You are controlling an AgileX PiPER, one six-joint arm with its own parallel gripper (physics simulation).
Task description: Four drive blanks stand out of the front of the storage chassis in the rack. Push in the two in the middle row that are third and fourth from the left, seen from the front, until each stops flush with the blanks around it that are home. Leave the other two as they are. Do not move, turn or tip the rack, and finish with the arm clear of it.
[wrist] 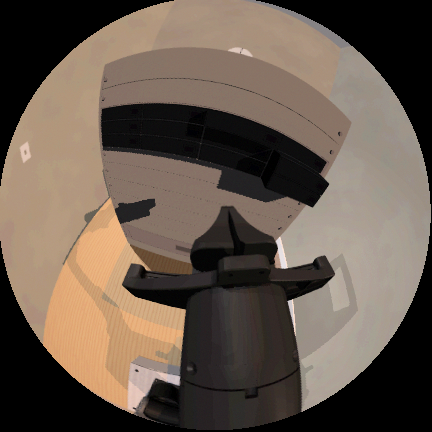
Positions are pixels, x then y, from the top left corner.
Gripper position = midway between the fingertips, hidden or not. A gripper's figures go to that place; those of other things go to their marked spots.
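There's a rack [169,167] that sits 26 cm from the lens, while my gripper [226,213] is 14 cm from the lens.
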